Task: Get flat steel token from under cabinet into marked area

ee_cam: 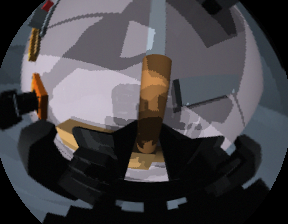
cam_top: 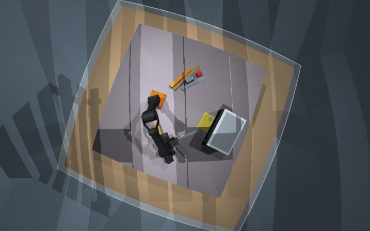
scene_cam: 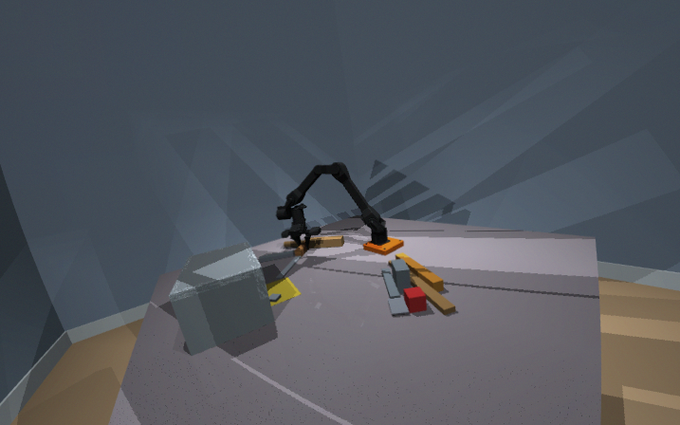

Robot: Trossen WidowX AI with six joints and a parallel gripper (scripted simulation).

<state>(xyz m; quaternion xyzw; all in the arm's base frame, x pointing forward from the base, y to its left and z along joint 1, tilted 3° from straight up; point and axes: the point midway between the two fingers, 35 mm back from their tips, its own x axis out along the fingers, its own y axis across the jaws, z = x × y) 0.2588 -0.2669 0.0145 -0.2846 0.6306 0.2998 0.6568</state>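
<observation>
My gripper tip is 4 cm past the wooden paddle, 4 cm to the left of it and 1 cm below it. The rest, counted from my gripper tip: thin grey bar (13 cm ahead, 1 cm to the right); then grey block (8 cm behind, 55 cm to the left, 3 cm above); then steel token (23 cm ahead, 34 cm to the left).
</observation>
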